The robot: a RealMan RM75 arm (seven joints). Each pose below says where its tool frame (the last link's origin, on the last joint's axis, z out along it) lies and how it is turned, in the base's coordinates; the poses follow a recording.
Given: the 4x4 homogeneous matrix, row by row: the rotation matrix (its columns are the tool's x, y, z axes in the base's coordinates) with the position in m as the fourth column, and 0 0 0 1 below. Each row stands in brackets.
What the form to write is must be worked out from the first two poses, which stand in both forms.
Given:
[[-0.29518 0.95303 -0.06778 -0.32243], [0.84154 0.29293 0.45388 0.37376], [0.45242 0.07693 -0.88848 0.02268], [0 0 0 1]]
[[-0.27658 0.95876 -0.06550 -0.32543], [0.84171 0.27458 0.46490 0.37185], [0.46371 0.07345 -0.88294 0.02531], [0 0 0 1]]
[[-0.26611 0.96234 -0.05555 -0.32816], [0.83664 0.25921 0.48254 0.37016], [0.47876 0.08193 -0.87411 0.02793], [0 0 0 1]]
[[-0.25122 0.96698 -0.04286 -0.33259], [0.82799 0.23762 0.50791 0.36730], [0.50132 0.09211 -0.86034 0.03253], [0 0 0 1]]
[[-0.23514 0.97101 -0.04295 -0.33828], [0.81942 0.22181 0.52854 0.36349], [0.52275 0.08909 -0.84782 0.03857], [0 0 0 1]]
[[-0.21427 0.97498 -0.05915 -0.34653], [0.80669 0.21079 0.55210 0.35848], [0.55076 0.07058 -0.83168 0.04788], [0 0 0 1]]
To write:
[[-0.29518 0.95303 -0.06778 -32.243], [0.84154 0.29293 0.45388 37.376], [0.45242 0.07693 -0.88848 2.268], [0 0 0 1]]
[[-0.27658 0.95876 -0.06550 -32.543], [0.84171 0.27458 0.46490 37.185], [0.46371 0.07345 -0.88294 2.531], [0 0 0 1]]
[[-0.26611 0.96234 -0.05555 -32.816], [0.83664 0.25921 0.48254 37.016], [0.47876 0.08193 -0.87411 2.793], [0 0 0 1]]
[[-0.25122 0.96698 -0.04286 -33.259], [0.82799 0.23762 0.50791 36.730], [0.50132 0.09211 -0.86034 3.253], [0 0 0 1]]
[[-0.23514 0.97101 -0.04295 -33.828], [0.81942 0.22181 0.52854 36.349], [0.52275 0.08909 -0.84782 3.857], [0 0 0 1]]
[[-0.21427 0.97498 -0.05915 -34.653], [0.80669 0.21079 0.55210 35.848], [0.55076 0.07058 -0.83168 4.788], [0 0 0 1]]

